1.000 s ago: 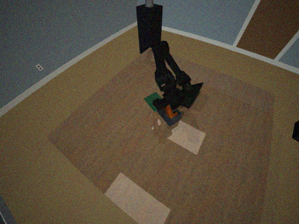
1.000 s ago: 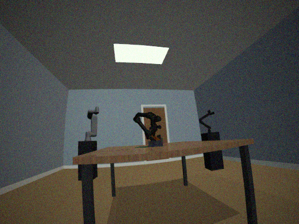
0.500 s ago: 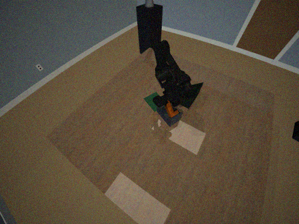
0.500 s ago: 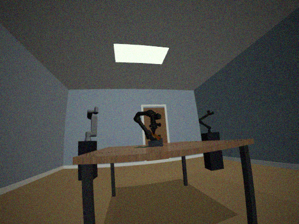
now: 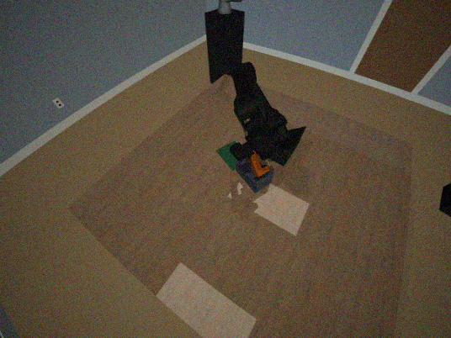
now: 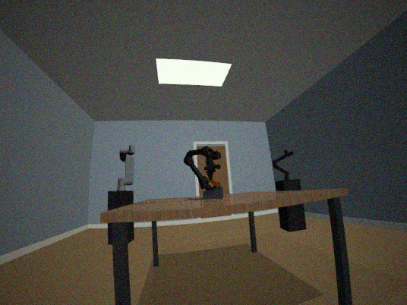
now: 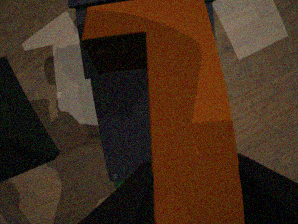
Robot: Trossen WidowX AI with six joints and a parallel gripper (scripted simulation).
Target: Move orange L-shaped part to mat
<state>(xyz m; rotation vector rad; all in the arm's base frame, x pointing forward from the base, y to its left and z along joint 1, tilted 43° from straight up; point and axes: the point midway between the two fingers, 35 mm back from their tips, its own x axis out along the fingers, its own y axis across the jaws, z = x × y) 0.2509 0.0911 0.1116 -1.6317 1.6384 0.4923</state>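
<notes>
My gripper tip is 5 cm past the green mat, 14 cm to the left of it and 17 cm above it. The rest, counted from my gripper tip: orange L-shaped part (1 cm behind, 3 cm to the left, 3 cm below).
</notes>
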